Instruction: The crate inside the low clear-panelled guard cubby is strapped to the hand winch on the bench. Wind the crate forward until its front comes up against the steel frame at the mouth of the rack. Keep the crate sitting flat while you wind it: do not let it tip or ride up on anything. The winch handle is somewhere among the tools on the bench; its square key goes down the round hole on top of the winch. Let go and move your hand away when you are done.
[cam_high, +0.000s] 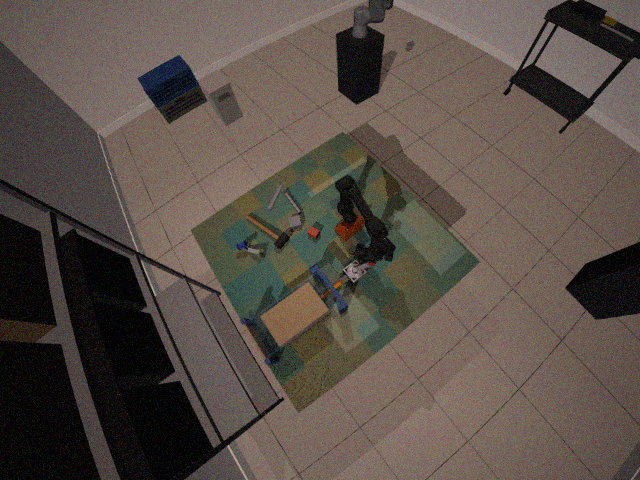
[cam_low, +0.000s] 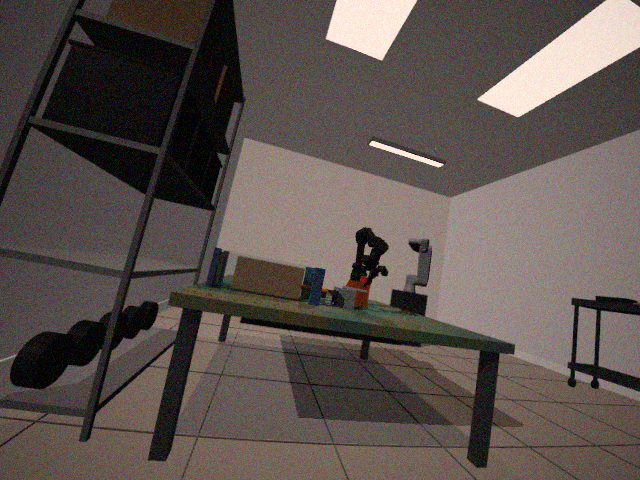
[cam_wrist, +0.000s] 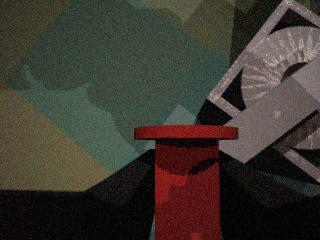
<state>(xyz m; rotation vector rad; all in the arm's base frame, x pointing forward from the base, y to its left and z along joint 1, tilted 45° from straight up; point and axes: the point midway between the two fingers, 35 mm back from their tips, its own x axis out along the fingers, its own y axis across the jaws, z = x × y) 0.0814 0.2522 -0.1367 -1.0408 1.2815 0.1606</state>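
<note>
Right now my gripper tip is 3 cm above the red-knobbed crank handle, 2 cm to the left of it and 2 cm short of it. From my gripper tip the other things lie so: red knob (1 cm to the right, 1 cm behind); winch (10 cm below, 7 cm ahead, 4 cm to the right); grey block (51 cm to the right, 17 cm ahead, 12 cm below).
</note>
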